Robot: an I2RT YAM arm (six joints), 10 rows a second.
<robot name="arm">
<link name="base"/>
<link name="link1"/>
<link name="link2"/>
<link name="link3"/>
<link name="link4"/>
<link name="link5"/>
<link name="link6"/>
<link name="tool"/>
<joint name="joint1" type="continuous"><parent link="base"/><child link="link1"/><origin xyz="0.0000 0.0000 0.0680"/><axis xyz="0 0 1"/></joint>
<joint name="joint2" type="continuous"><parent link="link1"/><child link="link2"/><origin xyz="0.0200 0.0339 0.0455"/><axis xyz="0 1 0"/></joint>
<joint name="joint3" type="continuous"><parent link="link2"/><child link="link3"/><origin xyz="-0.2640 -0.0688 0.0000"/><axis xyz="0 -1 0"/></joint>
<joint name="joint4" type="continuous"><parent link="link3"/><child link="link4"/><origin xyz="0.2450 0.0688 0.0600"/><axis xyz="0 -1 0"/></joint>
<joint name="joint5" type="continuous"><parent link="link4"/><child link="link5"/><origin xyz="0.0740 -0.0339 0.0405"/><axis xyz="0 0 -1"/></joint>
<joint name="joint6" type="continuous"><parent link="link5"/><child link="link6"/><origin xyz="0.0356 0.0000 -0.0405"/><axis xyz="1 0 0"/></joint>
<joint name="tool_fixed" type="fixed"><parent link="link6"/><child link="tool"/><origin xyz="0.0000 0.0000 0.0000" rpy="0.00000 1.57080 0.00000"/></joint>
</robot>
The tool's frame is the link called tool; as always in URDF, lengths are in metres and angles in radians. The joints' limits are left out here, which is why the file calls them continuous.
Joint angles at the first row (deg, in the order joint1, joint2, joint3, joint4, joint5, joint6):
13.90 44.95 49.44 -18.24 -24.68 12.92
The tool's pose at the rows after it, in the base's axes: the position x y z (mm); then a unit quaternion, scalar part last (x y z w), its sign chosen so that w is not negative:
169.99, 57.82, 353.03, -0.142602, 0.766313, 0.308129, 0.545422
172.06, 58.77, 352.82, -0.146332, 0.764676, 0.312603, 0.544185
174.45, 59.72, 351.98, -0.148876, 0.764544, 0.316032, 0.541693
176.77, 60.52, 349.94, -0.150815, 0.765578, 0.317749, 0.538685
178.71, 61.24, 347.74, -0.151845, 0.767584, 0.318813, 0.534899
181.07, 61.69, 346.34, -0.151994, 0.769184, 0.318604, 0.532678
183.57, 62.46, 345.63, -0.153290, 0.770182, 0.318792, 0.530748
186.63, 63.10, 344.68, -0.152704, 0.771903, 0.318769, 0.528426
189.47, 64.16, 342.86, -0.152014, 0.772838, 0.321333, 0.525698
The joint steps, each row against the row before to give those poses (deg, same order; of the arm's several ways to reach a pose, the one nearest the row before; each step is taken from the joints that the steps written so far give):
0.00 0.67 -0.01 0.65 -0.77 -0.02
0.01 0.52 0.01 0.60 -0.69 0.02
0.02 0.59 0.00 0.47 -0.53 0.02
0.00 0.53 -0.21 0.41 -0.36 -0.08
0.04 0.47 -0.20 0.18 -0.21 -0.07
-0.06 0.55 -0.03 0.24 -0.10 -0.08
0.02 0.65 0.13 0.24 -0.12 -0.14
-0.04 0.76 0.15 0.28 -0.05 0.00
0.07 0.67 -0.14 0.62 -0.17 0.26

